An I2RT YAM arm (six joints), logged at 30 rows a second.
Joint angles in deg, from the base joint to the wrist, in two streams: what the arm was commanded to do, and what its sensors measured. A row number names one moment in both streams.
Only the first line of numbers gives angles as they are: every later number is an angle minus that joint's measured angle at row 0.
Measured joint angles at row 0:
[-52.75, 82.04, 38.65, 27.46, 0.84, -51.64]
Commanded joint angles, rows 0 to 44:
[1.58, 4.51, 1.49, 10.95, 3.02, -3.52]
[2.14, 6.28, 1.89, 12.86, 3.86, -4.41]
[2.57, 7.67, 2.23, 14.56, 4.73, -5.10]
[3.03, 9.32, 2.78, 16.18, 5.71, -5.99]
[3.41, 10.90, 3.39, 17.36, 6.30, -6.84]
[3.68, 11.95, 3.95, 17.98, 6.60, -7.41]
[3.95, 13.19, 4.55, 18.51, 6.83, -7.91]
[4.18, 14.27, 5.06, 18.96, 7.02, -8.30]
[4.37, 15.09, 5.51, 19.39, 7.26, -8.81]
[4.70, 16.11, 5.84, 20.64, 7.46, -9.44]
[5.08, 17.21, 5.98, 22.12, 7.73, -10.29]
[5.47, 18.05, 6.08, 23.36, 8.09, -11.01]
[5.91, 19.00, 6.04, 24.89, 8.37, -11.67]
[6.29, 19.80, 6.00, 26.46, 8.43, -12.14]
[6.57, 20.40, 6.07, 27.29, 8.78, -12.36]
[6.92, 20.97, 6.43, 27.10, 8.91, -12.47]
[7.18, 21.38, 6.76, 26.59, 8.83, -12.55]
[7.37, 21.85, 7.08, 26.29, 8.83, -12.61]
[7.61, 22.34, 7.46, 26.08, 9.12, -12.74]
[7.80, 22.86, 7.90, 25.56, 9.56, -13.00]
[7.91, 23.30, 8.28, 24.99, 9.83, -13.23]
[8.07, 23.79, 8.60, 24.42, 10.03, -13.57]
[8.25, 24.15, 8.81, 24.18, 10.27, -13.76]
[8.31, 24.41, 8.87, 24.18, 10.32, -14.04]
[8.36, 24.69, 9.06, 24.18, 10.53, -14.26]
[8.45, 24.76, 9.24, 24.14, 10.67, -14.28]
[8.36, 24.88, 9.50, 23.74, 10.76, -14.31]
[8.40, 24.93, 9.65, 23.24, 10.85, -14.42]
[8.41, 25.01, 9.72, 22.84, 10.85, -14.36]
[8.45, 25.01, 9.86, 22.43, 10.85, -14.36]
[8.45, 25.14, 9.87, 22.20, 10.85, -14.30]
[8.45, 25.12, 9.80, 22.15, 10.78, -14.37]
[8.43, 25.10, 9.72, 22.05, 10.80, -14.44]
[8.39, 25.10, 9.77, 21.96, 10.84, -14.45]
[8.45, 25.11, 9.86, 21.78, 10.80, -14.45]
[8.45, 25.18, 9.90, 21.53, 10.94, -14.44]
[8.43, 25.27, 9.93, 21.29, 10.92, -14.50]
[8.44, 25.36, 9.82, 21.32, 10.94, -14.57]
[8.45, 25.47, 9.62, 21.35, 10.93, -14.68]
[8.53, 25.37, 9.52, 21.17, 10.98, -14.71]
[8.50, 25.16, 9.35, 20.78, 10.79, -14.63]
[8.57, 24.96, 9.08, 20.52, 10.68, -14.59]
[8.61, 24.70, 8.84, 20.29, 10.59, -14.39]
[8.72, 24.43, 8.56, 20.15, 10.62, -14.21]
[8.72, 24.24, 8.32, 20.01, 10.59, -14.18]
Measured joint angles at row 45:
[8.06, 24.35, 8.18, 19.22, 10.01, -15.58]
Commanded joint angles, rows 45 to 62:
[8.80, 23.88, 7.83, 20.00, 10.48, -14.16]
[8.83, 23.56, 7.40, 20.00, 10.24, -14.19]
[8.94, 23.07, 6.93, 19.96, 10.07, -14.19]
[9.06, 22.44, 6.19, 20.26, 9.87, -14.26]
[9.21, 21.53, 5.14, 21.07, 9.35, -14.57]
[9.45, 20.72, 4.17, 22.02, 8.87, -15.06]
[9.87, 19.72, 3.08, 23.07, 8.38, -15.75]
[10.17, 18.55, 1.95, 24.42, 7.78, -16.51]
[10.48, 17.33, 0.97, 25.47, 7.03, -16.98]
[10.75, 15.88, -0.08, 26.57, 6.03, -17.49]
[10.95, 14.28, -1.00, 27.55, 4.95, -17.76]
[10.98, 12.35, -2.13, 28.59, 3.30, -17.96]
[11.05, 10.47, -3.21, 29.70, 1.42, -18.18]
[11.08, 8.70, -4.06, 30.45, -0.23, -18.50]
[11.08, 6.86, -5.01, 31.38, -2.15, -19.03]
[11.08, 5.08, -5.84, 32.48, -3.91, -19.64]
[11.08, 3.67, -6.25, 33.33, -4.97, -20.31]
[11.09, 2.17, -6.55, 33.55, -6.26, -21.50]
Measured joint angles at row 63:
[11.17, 8.24, -7.17, 22.80, -0.41, -18.27]
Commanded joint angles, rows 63 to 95:
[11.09, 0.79, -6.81, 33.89, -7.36, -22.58]
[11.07, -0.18, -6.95, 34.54, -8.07, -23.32]
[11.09, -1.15, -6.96, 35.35, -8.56, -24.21]
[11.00, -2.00, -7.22, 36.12, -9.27, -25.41]
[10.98, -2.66, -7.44, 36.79, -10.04, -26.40]
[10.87, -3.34, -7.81, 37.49, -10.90, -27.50]
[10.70, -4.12, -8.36, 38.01, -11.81, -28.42]
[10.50, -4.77, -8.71, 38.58, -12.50, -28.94]
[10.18, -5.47, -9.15, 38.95, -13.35, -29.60]
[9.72, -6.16, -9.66, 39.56, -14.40, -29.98]
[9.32, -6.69, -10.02, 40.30, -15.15, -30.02]
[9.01, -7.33, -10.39, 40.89, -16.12, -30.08]
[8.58, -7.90, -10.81, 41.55, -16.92, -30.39]
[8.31, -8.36, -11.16, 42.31, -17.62, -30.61]
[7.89, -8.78, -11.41, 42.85, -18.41, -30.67]
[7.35, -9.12, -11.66, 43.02, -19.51, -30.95]
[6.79, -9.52, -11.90, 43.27, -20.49, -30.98]
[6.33, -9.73, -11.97, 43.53, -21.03, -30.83]
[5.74, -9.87, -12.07, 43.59, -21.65, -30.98]
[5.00, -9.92, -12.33, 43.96, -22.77, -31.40]
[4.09, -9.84, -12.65, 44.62, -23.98, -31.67]
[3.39, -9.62, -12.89, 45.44, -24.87, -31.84]
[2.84, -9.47, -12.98, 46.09, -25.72, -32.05]
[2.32, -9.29, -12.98, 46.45, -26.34, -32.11]
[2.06, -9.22, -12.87, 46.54, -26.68, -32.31]
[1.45, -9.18, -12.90, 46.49, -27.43, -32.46]
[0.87, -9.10, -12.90, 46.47, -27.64, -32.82]
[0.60, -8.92, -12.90, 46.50, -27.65, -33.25]
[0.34, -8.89, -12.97, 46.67, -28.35, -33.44]
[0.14, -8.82, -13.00, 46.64, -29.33, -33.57]
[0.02, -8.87, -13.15, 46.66, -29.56, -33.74]
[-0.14, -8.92, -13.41, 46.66, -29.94, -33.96]
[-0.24, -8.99, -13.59, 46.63, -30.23, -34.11]
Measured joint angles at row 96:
[0.17, -7.63, -13.63, 39.39, -26.64, -32.35]
